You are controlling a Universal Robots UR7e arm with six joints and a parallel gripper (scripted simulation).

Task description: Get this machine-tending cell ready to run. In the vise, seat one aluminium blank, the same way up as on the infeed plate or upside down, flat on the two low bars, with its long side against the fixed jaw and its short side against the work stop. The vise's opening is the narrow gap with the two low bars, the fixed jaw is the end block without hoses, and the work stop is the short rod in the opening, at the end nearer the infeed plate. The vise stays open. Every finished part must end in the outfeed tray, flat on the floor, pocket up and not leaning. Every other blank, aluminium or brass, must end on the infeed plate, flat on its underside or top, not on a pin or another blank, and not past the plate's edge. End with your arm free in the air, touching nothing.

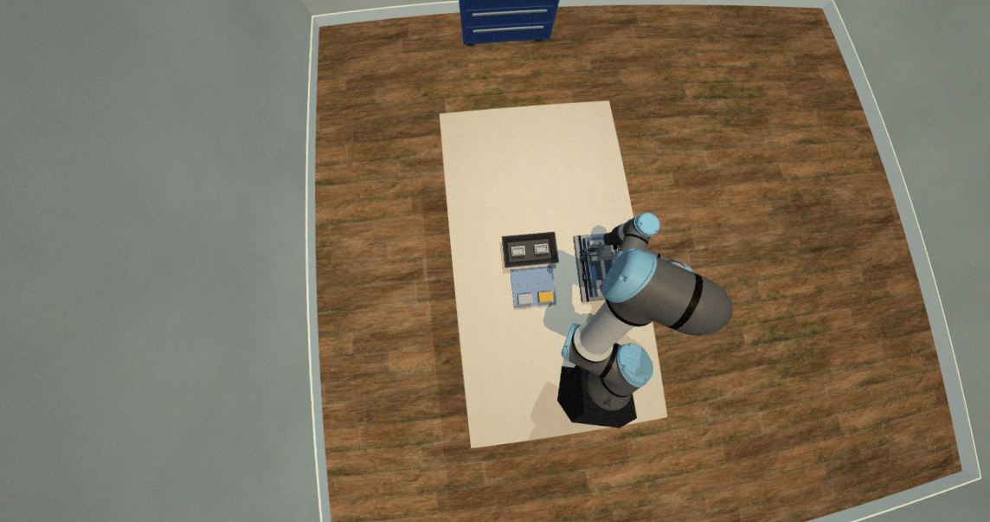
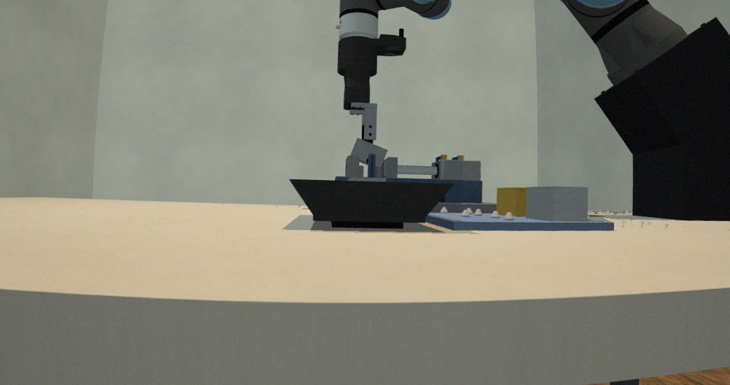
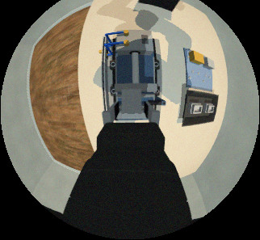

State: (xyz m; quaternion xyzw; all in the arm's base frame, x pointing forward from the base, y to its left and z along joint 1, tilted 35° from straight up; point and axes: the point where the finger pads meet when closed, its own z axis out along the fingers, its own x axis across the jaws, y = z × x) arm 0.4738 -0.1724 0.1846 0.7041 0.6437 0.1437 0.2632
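My gripper is now 7 cm past the vise, 2 cm to the right of it and 11 cm above it. The rest, counted from my hand: hose end block 16 cm behind, 4 cm to the left, 7 cm below; brass blank 13 cm behind, 29 cm to the left, 12 cm below.
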